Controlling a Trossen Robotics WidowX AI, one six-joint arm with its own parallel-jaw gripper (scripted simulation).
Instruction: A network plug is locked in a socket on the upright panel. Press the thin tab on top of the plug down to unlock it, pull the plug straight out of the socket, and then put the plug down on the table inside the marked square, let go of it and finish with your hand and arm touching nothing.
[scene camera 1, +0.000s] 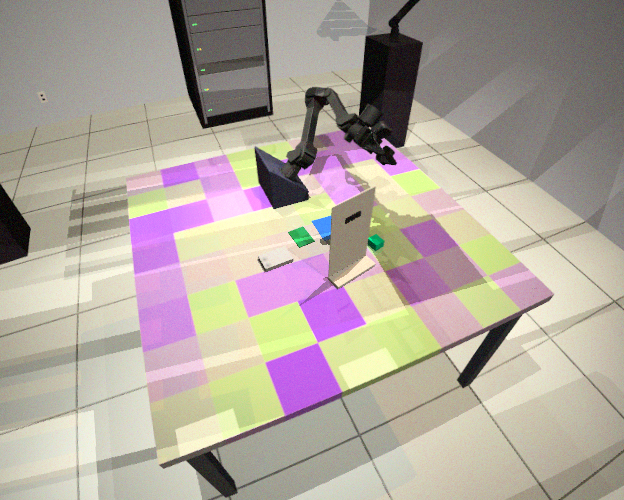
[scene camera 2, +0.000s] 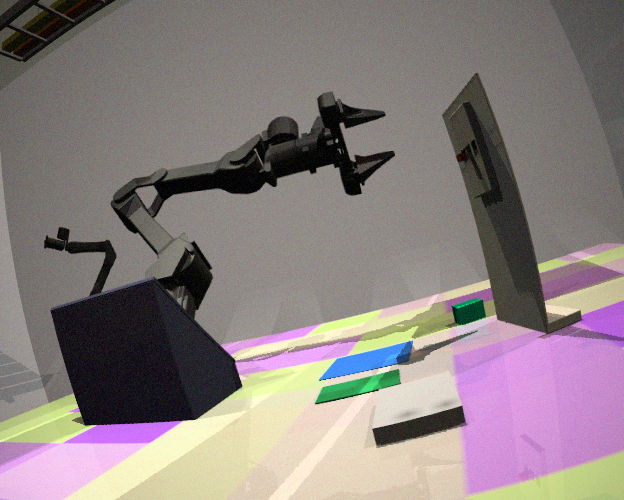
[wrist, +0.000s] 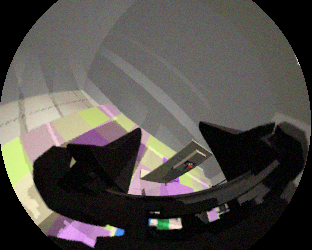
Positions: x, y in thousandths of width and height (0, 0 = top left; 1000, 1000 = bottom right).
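Observation:
A blue square (scene camera 2: 640, 707) is in my sight, and so are a grey slab (scene camera 2: 688, 809) and a green flat square (scene camera 2: 595, 767). As for my gripper (scene camera 2: 624, 267), it is open and holds nothing. I also see the gripper in scene camera 1 (scene camera 1: 626, 319) and in the wrist view (wrist: 546, 510).

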